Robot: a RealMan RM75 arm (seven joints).
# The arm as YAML. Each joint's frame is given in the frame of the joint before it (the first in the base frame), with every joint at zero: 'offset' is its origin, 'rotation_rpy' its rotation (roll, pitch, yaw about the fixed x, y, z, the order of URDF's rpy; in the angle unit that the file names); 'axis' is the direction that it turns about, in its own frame. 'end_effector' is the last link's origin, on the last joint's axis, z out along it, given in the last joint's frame.
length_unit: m
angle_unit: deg
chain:
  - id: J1
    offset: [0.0, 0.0, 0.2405]
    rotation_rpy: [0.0, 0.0, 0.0]
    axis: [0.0, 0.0, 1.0]
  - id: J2
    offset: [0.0, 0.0, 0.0]
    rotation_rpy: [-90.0, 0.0, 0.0]
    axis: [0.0, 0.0, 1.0]
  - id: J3
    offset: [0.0, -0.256, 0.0]
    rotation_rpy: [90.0, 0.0, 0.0]
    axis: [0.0, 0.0, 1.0]
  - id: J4
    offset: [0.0, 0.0, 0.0]
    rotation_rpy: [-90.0, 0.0, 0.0]
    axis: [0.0, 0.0, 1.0]
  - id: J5
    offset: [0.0, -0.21, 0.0]
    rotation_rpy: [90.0, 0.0, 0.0]
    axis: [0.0, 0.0, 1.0]
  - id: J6
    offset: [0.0, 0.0, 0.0]
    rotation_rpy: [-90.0, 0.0, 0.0]
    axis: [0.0, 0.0, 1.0]
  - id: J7
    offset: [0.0, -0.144, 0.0]
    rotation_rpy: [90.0, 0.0, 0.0]
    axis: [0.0, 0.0, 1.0]
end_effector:
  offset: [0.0, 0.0, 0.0]
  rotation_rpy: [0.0, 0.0, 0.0]
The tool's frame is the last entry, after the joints.
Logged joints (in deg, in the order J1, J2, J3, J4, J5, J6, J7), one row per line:
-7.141, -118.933, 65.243, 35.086, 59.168, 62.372, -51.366
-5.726, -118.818, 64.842, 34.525, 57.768, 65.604, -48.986
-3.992, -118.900, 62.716, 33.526, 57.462, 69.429, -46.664
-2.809, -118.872, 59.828, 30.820, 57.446, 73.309, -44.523
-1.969, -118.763, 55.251, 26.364, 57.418, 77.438, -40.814
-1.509, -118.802, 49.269, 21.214, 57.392, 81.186, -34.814
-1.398, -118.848, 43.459, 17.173, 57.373, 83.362, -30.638
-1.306, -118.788, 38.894, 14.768, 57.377, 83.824, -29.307
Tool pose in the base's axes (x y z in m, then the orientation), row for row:
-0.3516, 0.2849, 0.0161, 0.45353, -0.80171, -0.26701, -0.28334
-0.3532, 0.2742, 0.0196, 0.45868, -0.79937, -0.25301, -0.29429
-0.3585, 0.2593, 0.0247, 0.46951, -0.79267, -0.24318, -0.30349
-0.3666, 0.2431, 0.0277, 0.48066, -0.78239, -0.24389, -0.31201
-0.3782, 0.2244, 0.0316, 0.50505, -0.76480, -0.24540, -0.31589
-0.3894, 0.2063, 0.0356, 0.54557, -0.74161, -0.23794, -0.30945
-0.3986, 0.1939, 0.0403, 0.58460, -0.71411, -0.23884, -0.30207
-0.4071, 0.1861, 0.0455, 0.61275, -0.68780, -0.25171, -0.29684
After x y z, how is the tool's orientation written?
As a quaternion, w x y z.
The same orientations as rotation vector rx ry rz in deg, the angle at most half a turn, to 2 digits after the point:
-113.40, -37.77, -40.08
-112.80, -35.70, -41.53
-111.32, -34.15, -42.62
-109.33, -34.08, -43.60
-105.74, -33.93, -43.67
-100.77, -32.33, -42.05
-95.46, -31.93, -40.38
-90.88, -33.26, -39.22

